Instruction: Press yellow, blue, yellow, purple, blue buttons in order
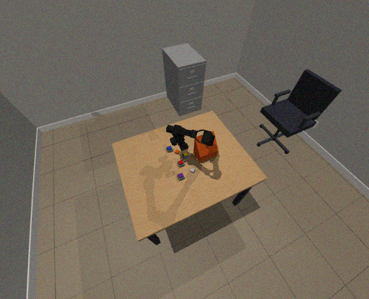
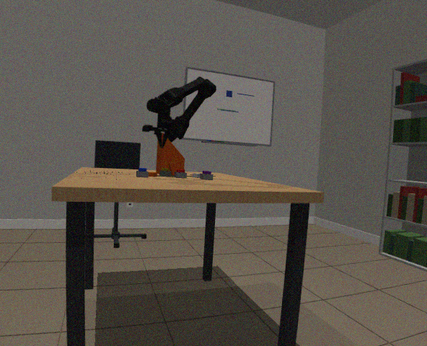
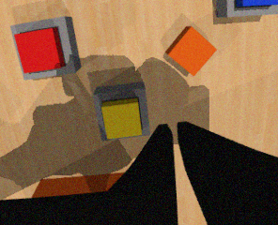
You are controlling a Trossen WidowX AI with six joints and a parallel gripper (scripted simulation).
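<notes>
The yellow button lies 10 cm below my gripper tip, 3 cm to the left of it and 3 cm behind it. From my gripper tip the other things lie so: red button: 10 cm below, 9 cm to the left, 4 cm ahead; then small orange block: 12 cm below, 4 cm to the right, 2 cm ahead; then blue button: 10 cm to the right, 10 cm below, 6 cm ahead.
</notes>
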